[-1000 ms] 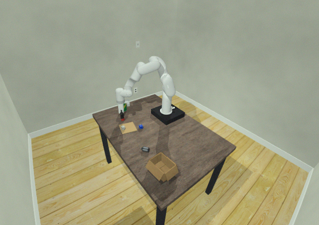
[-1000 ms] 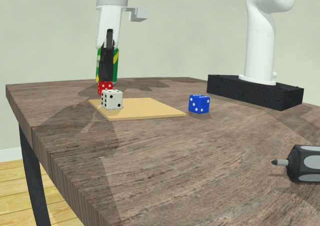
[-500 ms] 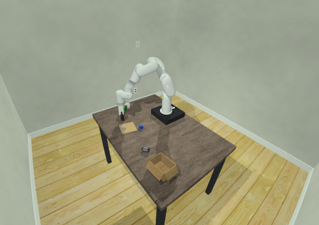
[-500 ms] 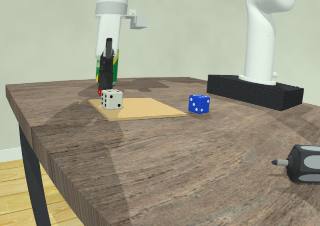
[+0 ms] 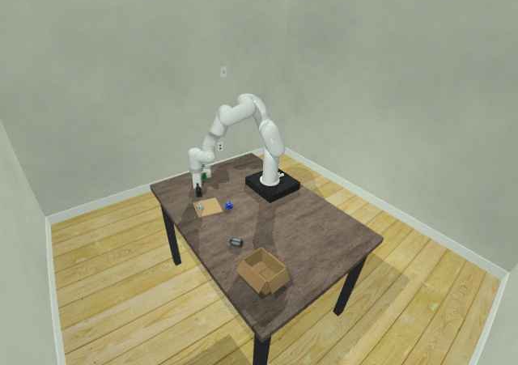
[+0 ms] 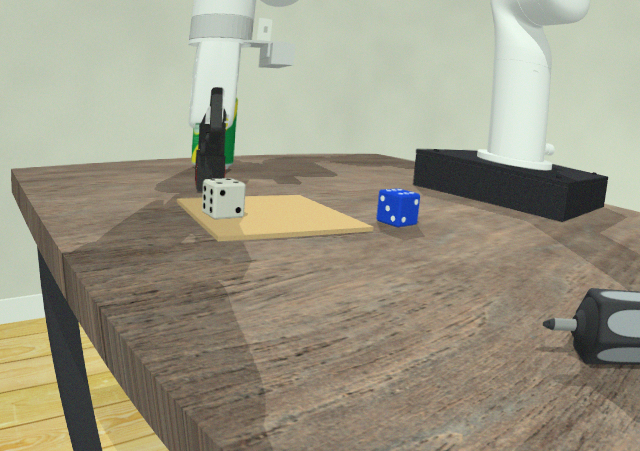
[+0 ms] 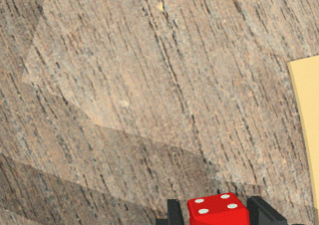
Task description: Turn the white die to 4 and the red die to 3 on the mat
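My hand is 10 mm above the red die. The rest, counted from my hand: green can: 160 mm to the right, 60 mm behind, 40 mm above; then white die: 140 mm to the left, 40 mm ahead; then tan mat: 140 mm to the left, 20 mm below, 10 mm behind.
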